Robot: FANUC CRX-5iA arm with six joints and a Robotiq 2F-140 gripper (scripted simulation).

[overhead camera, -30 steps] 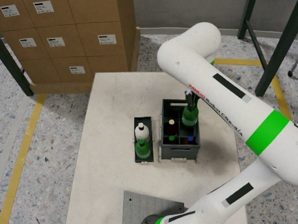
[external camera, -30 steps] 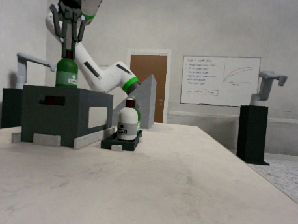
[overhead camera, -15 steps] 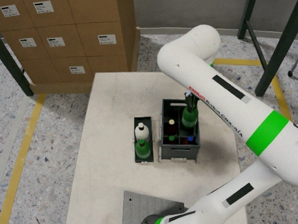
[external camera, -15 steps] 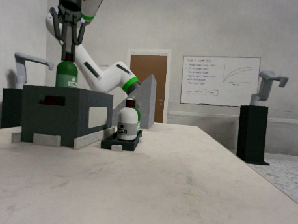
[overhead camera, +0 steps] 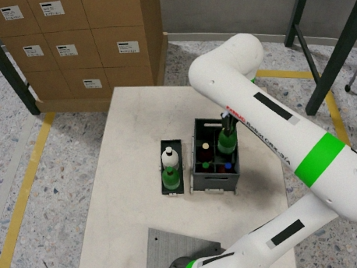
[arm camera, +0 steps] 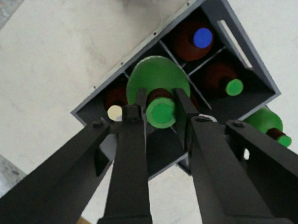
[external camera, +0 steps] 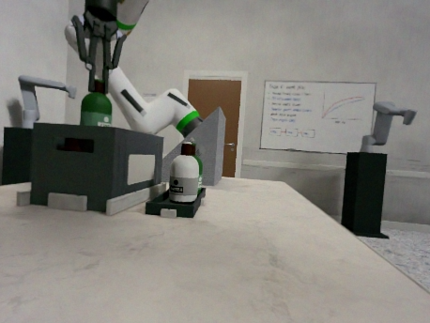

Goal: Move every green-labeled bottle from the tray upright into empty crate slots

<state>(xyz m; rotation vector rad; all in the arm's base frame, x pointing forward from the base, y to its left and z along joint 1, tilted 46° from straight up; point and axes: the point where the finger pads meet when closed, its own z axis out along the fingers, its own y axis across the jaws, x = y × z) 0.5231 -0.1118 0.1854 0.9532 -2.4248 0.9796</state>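
Now: hand 220 mm above the dark crate, 40 mm to the right of it and 10 mm short of it. From my hand the other things lie so: white-labeled bottle (240 mm to the left, 220 mm below, 10 mm ahead); then dark tray (290 mm below, 240 mm to the left).
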